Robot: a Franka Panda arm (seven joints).
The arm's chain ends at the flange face. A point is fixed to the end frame.
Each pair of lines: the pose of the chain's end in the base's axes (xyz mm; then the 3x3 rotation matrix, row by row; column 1 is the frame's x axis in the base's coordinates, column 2 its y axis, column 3 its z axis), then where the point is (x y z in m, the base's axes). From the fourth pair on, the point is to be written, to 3 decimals.
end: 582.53 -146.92 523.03; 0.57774 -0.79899 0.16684; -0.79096 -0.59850 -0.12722; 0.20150 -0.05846 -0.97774
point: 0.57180 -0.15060 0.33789
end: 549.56 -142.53 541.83; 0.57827 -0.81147 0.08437; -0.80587 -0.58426 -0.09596; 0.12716 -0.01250 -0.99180
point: 0.52372 -0.13968 0.35817
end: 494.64 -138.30 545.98; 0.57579 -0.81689 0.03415; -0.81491 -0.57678 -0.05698; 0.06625 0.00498 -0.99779
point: 0.45975 -0.12791 0.36409
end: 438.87 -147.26 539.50; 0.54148 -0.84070 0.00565; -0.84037 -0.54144 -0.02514; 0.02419 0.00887 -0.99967
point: 0.400 -0.129 0.359
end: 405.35 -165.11 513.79; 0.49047 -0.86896 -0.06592; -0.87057 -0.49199 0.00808; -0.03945 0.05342 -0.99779
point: 0.355 -0.139 0.337
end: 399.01 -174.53 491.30; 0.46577 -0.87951 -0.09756; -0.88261 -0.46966 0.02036; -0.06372 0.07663 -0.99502
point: 0.344 -0.145 0.317
